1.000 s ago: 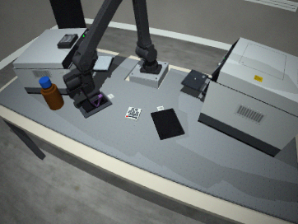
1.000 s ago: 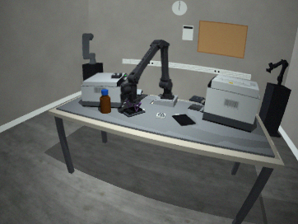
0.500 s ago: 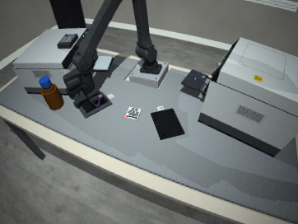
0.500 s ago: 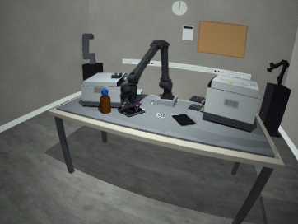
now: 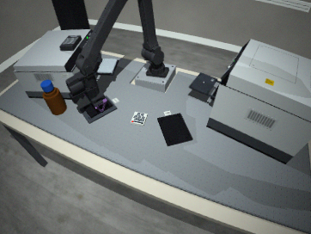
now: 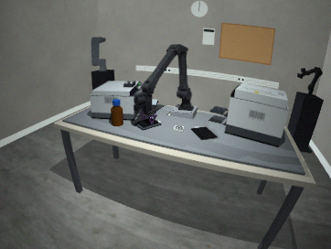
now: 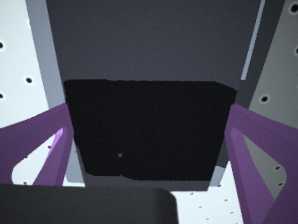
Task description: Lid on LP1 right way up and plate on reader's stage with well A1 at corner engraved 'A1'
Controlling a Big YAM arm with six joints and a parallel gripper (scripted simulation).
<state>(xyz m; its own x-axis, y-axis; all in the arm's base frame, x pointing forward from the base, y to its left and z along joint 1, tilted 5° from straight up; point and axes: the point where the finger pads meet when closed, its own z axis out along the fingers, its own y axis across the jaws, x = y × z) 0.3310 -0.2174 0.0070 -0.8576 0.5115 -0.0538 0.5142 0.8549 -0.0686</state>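
Right now my hand is right at the lidded plate. Round my hand: label: 9 cm behind, 6 cm to the left, 3 cm below; LP1 pad: 2 cm below; brown capped bottle: 21 cm to the right, 9 cm above, 7 cm ahead.
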